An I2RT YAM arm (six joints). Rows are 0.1 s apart.
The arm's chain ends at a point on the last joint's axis. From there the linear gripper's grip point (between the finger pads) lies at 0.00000 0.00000 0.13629 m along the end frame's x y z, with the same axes.
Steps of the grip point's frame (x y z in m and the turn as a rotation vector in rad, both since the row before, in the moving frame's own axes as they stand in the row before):
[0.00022, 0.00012, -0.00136, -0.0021, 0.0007, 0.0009]
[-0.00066, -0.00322, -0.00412, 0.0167, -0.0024, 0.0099]
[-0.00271, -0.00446, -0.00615, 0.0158, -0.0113, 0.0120]
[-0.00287, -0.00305, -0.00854, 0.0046, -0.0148, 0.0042]
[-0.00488, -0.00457, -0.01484, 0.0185, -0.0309, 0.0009]
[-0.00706, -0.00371, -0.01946, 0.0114, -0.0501, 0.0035]
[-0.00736, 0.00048, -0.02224, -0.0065, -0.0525, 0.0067]
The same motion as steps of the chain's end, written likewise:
[0.00012, -0.00017, -0.00136, -0.0021, 0.0007, 0.0009]
[-0.00034, -0.00094, -0.00410, 0.0167, -0.0024, 0.0099]
[-0.00118, -0.00230, -0.00612, 0.0158, -0.0113, 0.0120]
[-0.00085, -0.00242, -0.00852, 0.0046, -0.0148, 0.0042]
[-0.00067, -0.00205, -0.01475, 0.0185, -0.0309, 0.0009]
[-0.00024, -0.00215, -0.01928, 0.0114, -0.0501, 0.0035]
[-0.00021, -0.00038, -0.02205, -0.0065, -0.0525, 0.0067]

